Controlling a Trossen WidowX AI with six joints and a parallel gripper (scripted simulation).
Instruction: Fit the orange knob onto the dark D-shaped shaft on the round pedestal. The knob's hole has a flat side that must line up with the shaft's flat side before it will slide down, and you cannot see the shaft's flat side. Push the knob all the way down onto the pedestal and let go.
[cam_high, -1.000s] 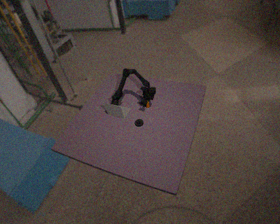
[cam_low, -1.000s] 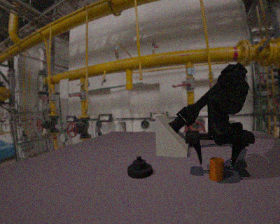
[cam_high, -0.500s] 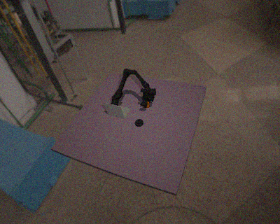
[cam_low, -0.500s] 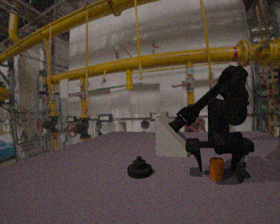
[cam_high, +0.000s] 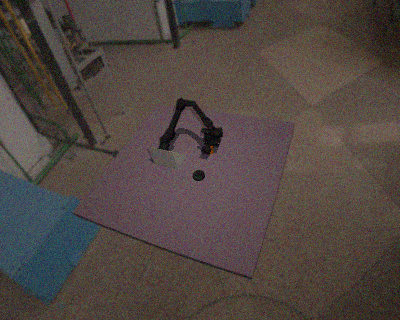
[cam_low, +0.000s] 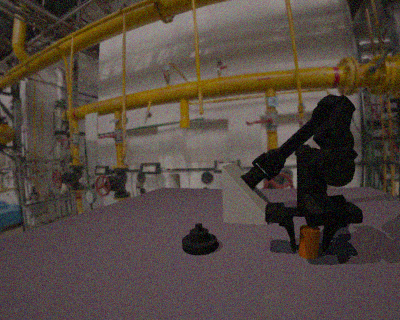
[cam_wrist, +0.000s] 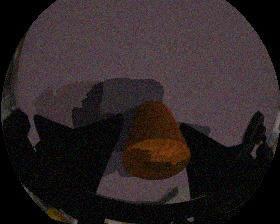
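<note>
Right now my gripper tip is 250 mm to the left of the pedestal, 20 mm below it and 20 mm short of it. Round my gripper tip: orange knob 20 mm above.
</note>
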